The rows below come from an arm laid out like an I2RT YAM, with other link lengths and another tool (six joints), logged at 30 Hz.
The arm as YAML. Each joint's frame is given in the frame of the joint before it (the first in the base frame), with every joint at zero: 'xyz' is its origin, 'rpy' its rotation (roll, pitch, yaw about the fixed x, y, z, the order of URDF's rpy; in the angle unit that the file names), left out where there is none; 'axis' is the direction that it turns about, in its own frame. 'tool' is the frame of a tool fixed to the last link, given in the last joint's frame.
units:
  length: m
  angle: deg
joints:
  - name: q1
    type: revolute
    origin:
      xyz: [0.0, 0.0, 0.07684]
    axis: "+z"
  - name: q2
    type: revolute
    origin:
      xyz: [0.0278, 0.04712, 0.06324]
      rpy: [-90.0, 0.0, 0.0]
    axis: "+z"
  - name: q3
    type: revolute
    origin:
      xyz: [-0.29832, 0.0, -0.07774]
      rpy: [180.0, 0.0, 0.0]
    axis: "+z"
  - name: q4
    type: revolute
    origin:
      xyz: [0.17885, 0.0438, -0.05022]
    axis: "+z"
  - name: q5
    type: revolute
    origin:
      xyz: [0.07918, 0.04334, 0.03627]
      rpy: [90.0, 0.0, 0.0]
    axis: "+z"
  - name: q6
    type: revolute
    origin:
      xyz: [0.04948, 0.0, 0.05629]
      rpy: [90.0, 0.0, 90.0]
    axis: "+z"
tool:
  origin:
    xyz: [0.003, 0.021, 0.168]
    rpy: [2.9, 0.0, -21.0]
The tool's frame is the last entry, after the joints.
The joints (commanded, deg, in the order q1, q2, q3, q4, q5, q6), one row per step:
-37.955, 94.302, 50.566, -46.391, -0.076, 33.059
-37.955, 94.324, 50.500, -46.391, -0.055, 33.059
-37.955, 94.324, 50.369, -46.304, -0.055, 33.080
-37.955, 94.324, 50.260, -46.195, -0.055, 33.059
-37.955, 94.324, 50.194, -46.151, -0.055, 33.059
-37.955, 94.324, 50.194, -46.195, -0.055, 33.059
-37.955, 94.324, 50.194, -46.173, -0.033, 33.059
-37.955, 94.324, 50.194, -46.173, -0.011, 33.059
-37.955, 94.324, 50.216, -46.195, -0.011, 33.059
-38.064, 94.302, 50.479, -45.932, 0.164, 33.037
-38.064, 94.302, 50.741, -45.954, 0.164, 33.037
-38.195, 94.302, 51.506, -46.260, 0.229, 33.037
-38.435, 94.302, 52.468, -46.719, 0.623, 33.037
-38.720, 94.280, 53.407, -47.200, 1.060, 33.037
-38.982, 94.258, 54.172, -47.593, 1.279, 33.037
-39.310, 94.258, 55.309, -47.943, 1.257, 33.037
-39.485, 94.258, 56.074, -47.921, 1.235, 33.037
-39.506, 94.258, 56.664, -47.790, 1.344, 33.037
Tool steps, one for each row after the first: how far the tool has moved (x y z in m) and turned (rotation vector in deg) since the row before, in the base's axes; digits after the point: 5 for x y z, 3 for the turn. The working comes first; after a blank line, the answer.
Tool pose at each row, in the base's axes (x y z in m, rotation vector in deg; the steps are taken from these numbers as rounded here):
0.13486, -0.11463, 0.04899, -61.188, 168.181, -4.026
0.13443, -0.11440, 0.04878, -61.212, 168.244, -3.928
0.13409, -0.11412, 0.04844, -61.190, 168.278, -3.871
0.13395, -0.11402, 0.04814, -61.221, 168.267, -3.870
0.13377, -0.11388, 0.04797, -61.225, 168.278, -3.842
0.13359, -0.11374, 0.04799, -61.234, 168.301, -3.784
0.13363, -0.11388, 0.04798, -61.236, 168.306, -3.831
0.13358, -0.11394, 0.04797, -61.244, 168.323, -3.850
0.13361, -0.11397, 0.04803, -61.244, 168.323, -3.850
0.13548, -0.11671, 0.04850, -61.062, 168.218, -4.719
0.13679, -0.11773, 0.04910, -61.014, 168.091, -5.033
0.13919, -0.12046, 0.05101, -60.749, 167.970, -5.691
0.14095, -0.12476, 0.05344, -60.414, 168.137, -6.688
0.14227, -0.12913, 0.05595, -60.023, 168.373, -7.693
0.14354, -0.13236, 0.05805, -59.618, 168.475, -8.398
0.14723, -0.13671, 0.06110, -58.963, 168.214, -9.412
0.15082, -0.14036, 0.06314, -58.531, 167.863, -10.420
0.15400, -0.14362, 0.06473, -58.368, 167.556, -11.446

-0.00043, 0.00023, -0.00021, 0.038, 0.083, 0.000
-0.00034, 0.00028, -0.00034, 0.027, 0.034, -0.021
-0.00014, 0.00010, -0.00030, 0.000, 0.001, 0.021
-0.00018, 0.00014, -0.00017, 0.013, 0.017, 0.000
-0.00018, 0.00014, 0.00002, 0.027, 0.035, 0.000
0.00004, -0.00014, -0.00001, -0.030, -0.004, 0.000
-0.00005, -0.00006, -0.00001, -0.018, 0.014, 0.001
0.00003, -0.00003, 0.00006, 0.000, 0.000, 0.000
0.00187, -0.00274, 0.00047, -0.476, -0.324, -0.088
0.00131, -0.00102, 0.00060, -0.148, -0.189, 0.000
0.00240, -0.00273, 0.00191, -0.335, -0.321, -0.132
0.00176, -0.00430, 0.00243, -0.621, -0.150, -0.248
0.00132, -0.00437, 0.00251, -0.641, -0.103, -0.298
0.00127, -0.00323, 0.00210, -0.417, -0.169, -0.270
0.00369, -0.00435, 0.00305, -0.480, -0.624, -0.327
0.00359, -0.00365, 0.00204, -0.483, -0.622, -0.174
0.00318, -0.00326, 0.00159, -0.542, -0.488, -0.029

